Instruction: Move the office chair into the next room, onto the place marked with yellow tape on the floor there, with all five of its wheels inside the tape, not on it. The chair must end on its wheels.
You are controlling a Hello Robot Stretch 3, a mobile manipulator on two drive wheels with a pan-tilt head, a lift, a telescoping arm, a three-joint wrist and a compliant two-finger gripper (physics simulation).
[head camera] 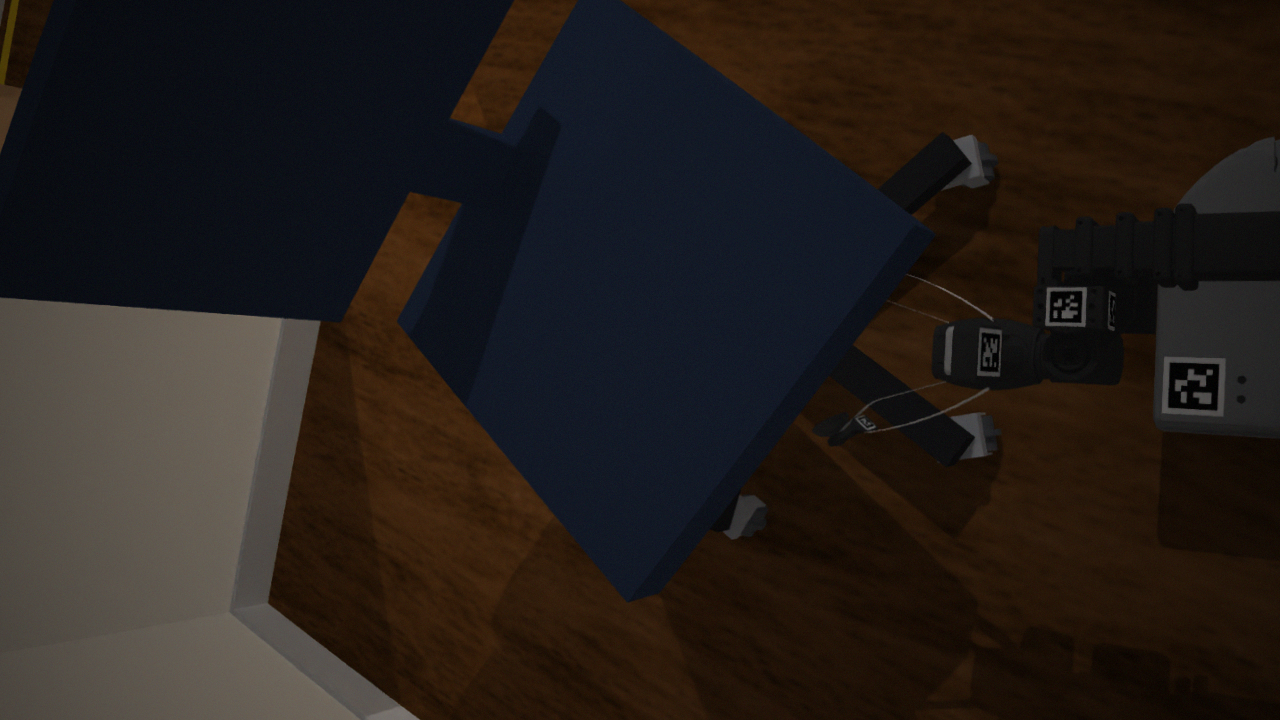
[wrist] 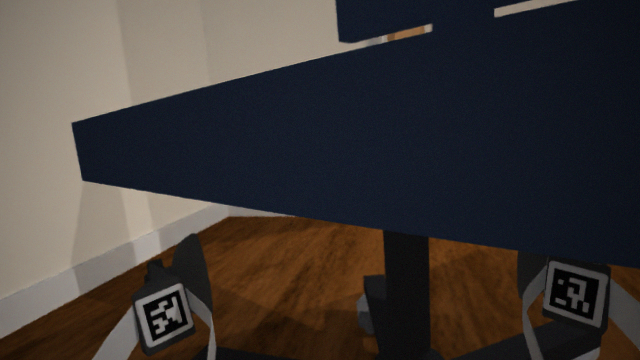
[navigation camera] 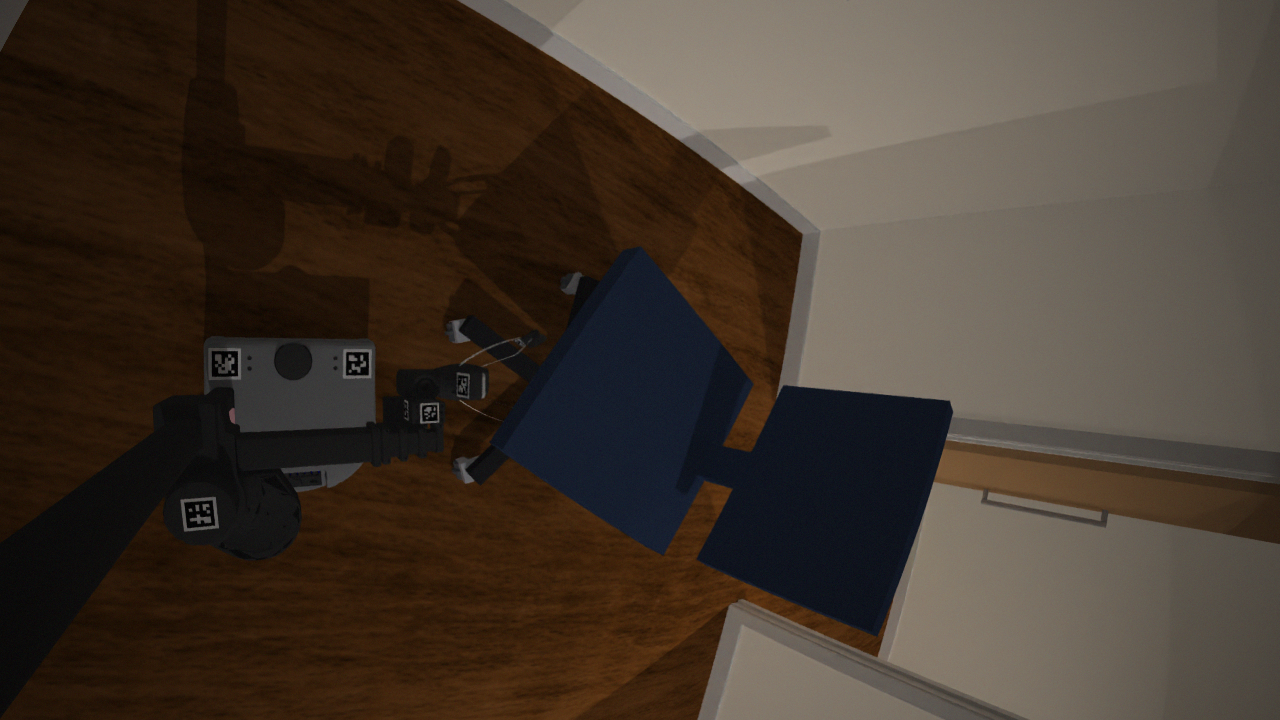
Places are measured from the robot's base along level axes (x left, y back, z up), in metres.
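Where they show: robot's base at its link origin: [navigation camera: 293, 359].
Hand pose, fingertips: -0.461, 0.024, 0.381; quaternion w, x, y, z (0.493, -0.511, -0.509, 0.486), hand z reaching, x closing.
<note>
Things, the pixels of their top centre, and the offset from my fingertips, as dx, dy, dz. "*": a spot on its surface instead.
- office chair at a spot on its surface: [head camera: 662, 241] * -0.138, +0.101, +0.089
- backrest at a spot on its surface: [head camera: 223, 152] * -0.392, +0.150, +0.433
- white wall end at a spot on its surface: [navigation camera: 760, 671] * -1.061, +1.261, -0.147
The office chair [head camera: 662, 241] [navigation camera: 626, 394] [wrist: 320, 145] stands upright, with a dark blue seat, a backrest [head camera: 223, 152] [navigation camera: 832, 501] on the far side from the robot and a dark star base. Three of its wheels show in the head view. My gripper [head camera: 854, 358] [navigation camera: 528, 380] [wrist: 356, 252] is open, at the near side of the chair. One finger shows beside the seat edge in the head view; the other is partly hidden by the seat. In the wrist view the fingers stand apart below the seat edge, with the chair's post [wrist: 406, 290] beyond, between them. A strip of yellow tape [head camera: 8, 40] shows at the upper left.
Pale walls [head camera: 134, 447] [navigation camera: 1029, 331] [wrist: 50, 150] with skirting meet in a corner near the chair. In the navigation view, a white wall end [navigation camera: 760, 671] stands beside the backrest, and a pale panel with a bar handle [navigation camera: 1044, 515] lies beyond. My base [head camera: 1226, 340] [navigation camera: 295, 402] stands on the wooden floor.
</note>
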